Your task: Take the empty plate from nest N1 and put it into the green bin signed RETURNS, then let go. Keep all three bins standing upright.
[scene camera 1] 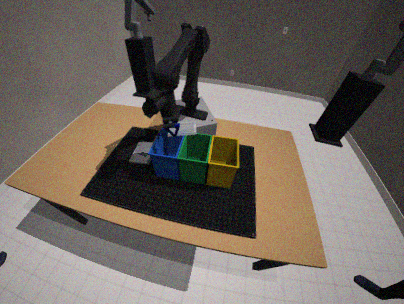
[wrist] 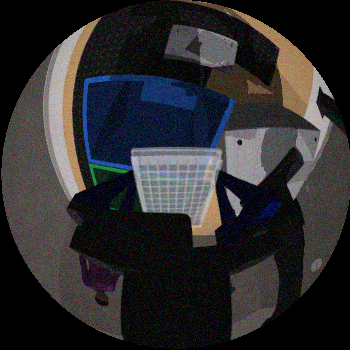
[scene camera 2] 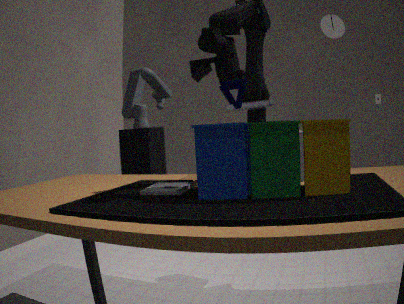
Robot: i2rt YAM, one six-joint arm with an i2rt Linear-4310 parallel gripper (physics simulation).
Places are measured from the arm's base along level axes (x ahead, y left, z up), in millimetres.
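Pixels of known places: gripper, between the fingertips: [scene camera 1: 175, 130] [wrist: 175, 173] [scene camera 2: 237, 109]; arm's base, origin of its link: [scene camera 1: 190, 112] [wrist: 272, 182].
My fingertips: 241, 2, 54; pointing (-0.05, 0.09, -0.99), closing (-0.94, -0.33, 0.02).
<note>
For each thing: its top centre in the pictures, then the offset to it from my fingertips, as dx, dy, dz. Level surfaces: height alone.
- green bin, centre of its top: [wrist: 138, 198] [scene camera 2: 276, 121] [scene camera 1: 195, 145] +32, +111, -38
- blue bin, centre of its top: [wrist: 143, 129] [scene camera 2: 225, 123] [scene camera 1: 168, 141] +46, -20, -38
- yellow bin, centre of its top: [scene camera 2: 323, 120] [scene camera 1: 224, 150] +19, +243, -38
- grey flat fixture, centre of its top: [wrist: 203, 44] [scene camera 2: 167, 185] [scene camera 1: 143, 151] +8, -215, -203
- black mat, height of its surface: dz -218
My gripper [scene camera 1: 173, 131] [scene camera 2: 239, 104] [wrist: 175, 173] is shut on the clear, gridded plate [scene camera 1: 188, 128] [scene camera 2: 258, 104] [wrist: 172, 192], gripped by its two sides. The plate is above rim height, near the arm-side edge of the blue and green bins. In the wrist view it covers part of their shared rim. The green bin [scene camera 1: 194, 172] [scene camera 2: 275, 160] [wrist: 102, 184] stands upright between the blue bin [scene camera 1: 166, 167] [scene camera 2: 222, 162] [wrist: 150, 120] and the yellow bin [scene camera 1: 220, 175] [scene camera 2: 327, 157], both upright. No sign or nest label is readable.
A grey flat fixture [scene camera 1: 141, 153] [scene camera 2: 165, 189] [wrist: 220, 50] lies on the black mat [scene camera 1: 215, 215] [scene camera 2: 125, 209] beside the blue bin. The arm's grey base [scene camera 1: 209, 125] [wrist: 245, 155] stands behind the bins. Dark pedestals [scene camera 1: 345, 107] [scene camera 2: 142, 150] stand beyond the table.
</note>
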